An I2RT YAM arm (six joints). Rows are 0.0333 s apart.
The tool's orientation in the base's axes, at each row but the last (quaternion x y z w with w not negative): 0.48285 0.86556 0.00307 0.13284; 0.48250 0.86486 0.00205 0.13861; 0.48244 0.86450 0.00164 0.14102; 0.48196 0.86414 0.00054 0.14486; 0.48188 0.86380 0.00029 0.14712
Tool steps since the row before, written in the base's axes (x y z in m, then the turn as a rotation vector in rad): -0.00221 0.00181 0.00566 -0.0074 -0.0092 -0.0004; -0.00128 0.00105 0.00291 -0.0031 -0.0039 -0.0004; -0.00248 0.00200 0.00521 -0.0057 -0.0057 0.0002; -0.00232 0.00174 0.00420 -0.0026 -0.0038 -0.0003; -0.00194 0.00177 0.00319 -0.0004 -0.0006 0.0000
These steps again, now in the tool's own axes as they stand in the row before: 0.00133 -0.00012 -0.00620 -0.0039 -0.0111 -0.0002; 0.00082 -0.00011 -0.00324 -0.0016 -0.0047 0.0001; 0.00163 -0.00027 -0.00588 -0.0020 -0.0078 -0.0008; 0.00155 -0.00041 -0.00485 -0.0018 -0.0042 0.0002; 0.00162 -0.00021 -0.00380 -0.0003 -0.0007 0.0000
